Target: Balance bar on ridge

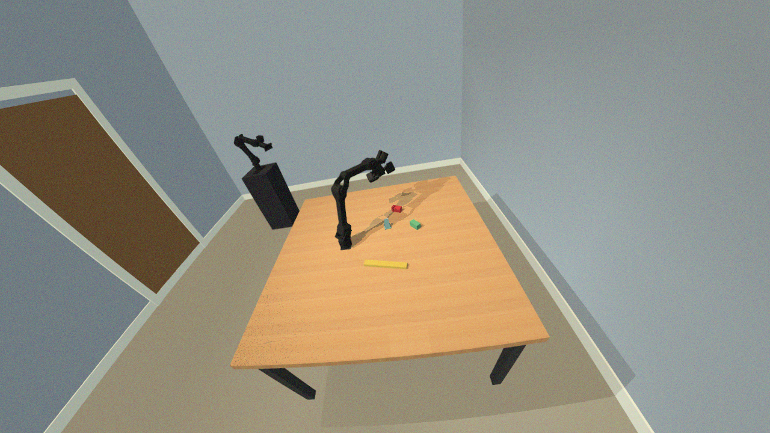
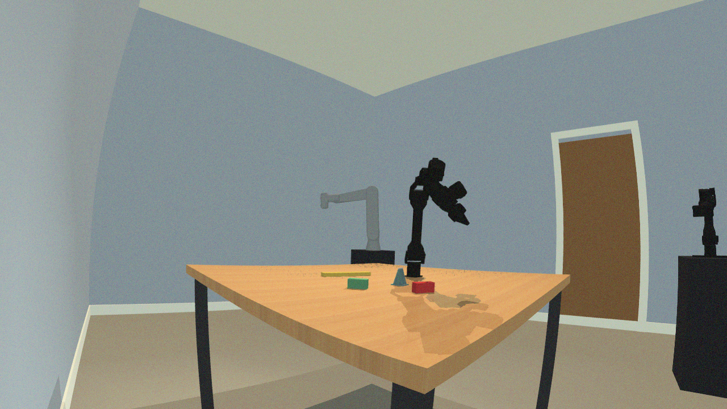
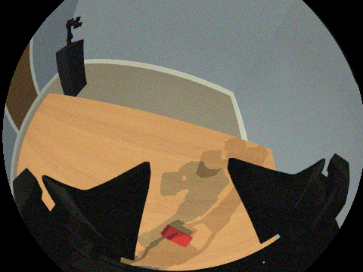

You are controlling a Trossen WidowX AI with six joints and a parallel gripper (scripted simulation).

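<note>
My gripper tip is 40 mm past the yellow bar, 590 mm to the left of it and 220 mm above it. Round my gripper tip: red block 60 mm ahead, 120 mm to the right, 220 mm below; then green block 160 mm ahead, 310 mm to the right, 220 mm below.
</note>
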